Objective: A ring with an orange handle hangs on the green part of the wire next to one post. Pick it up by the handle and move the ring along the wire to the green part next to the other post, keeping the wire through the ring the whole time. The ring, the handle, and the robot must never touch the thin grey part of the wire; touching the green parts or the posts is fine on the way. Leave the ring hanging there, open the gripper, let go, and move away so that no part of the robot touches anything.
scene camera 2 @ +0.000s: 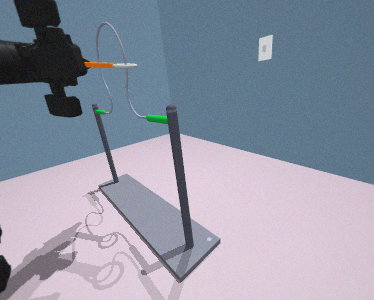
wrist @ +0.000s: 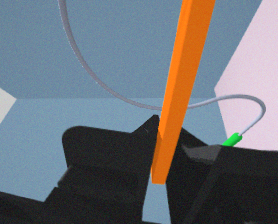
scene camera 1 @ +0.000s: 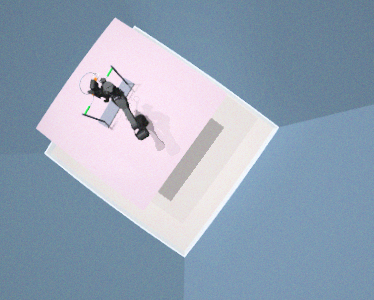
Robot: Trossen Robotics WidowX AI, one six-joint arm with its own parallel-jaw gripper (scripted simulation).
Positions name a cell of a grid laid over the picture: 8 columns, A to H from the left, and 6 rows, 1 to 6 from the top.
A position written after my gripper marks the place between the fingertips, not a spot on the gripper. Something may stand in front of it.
My gripper (scene camera 2: B2) carries a ring.
My gripper is seen too in the wrist view (wrist: E4).
